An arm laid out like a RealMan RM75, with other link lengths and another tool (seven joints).
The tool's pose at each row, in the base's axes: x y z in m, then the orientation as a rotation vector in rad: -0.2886 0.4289 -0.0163 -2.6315 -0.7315 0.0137; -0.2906 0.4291 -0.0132 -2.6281 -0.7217 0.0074; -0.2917 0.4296 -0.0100 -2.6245 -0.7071 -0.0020; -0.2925 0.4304 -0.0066 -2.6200 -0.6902 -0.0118; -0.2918 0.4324 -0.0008 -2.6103 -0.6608 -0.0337; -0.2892 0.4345 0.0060 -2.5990 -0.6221 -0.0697; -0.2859 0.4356 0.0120 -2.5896 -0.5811 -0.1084; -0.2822 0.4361 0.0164 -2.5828 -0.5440 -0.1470; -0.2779 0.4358 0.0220 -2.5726 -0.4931 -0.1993
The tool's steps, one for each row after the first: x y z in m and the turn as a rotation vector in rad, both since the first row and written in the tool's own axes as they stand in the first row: -0.0013 -0.0023 -0.0025 0.0042 0.0070 0.0051; -0.0017 -0.0045 -0.0051 0.0090 0.0172 0.0129; -0.0017 -0.0068 -0.0079 0.0150 0.0284 0.0221; 0.0005 -0.0103 -0.0125 0.0260 0.0515 0.0371; 0.0044 -0.0133 -0.0182 0.0369 0.0866 0.0563; 0.0084 -0.0148 -0.0237 0.0450 0.1237 0.0772; 0.0123 -0.0151 -0.0280 0.0490 0.1592 0.0961; 0.0164 -0.0149 -0.0337 0.0541 0.2077 0.1221
